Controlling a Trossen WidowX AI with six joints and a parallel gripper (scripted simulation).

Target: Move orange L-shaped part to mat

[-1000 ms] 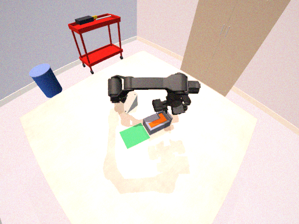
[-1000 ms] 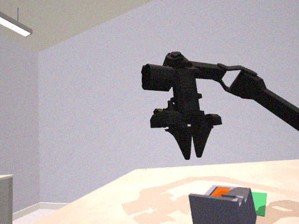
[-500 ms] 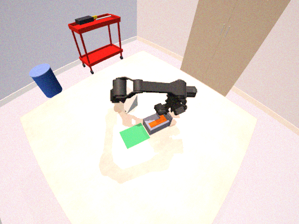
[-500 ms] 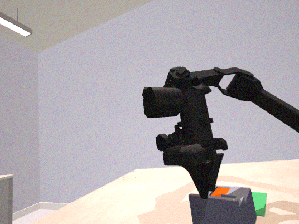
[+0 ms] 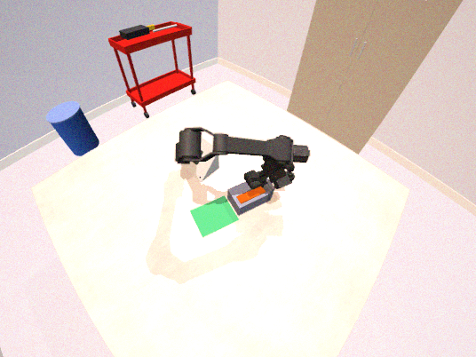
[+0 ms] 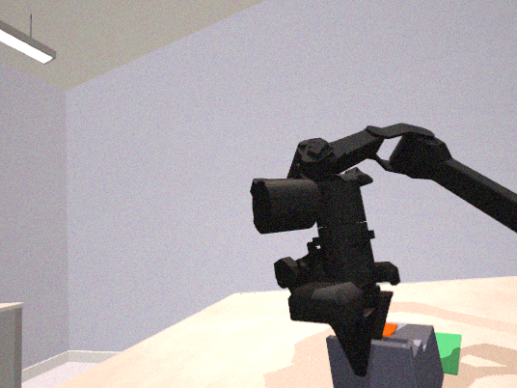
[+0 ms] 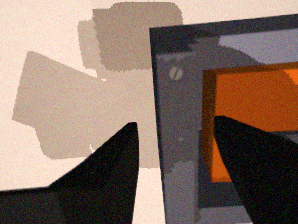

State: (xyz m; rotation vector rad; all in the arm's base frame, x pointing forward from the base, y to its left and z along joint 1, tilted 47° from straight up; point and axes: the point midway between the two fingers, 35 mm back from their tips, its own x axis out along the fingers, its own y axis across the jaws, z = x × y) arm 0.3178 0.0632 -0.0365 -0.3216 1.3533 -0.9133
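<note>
Now: the orange L-shaped part 3 cm behind my gripper tip, 5 cm to the right of it and 1 cm below it. Round my gripper tip: green mat: 9 cm behind, 20 cm to the right, 8 cm below.
</note>
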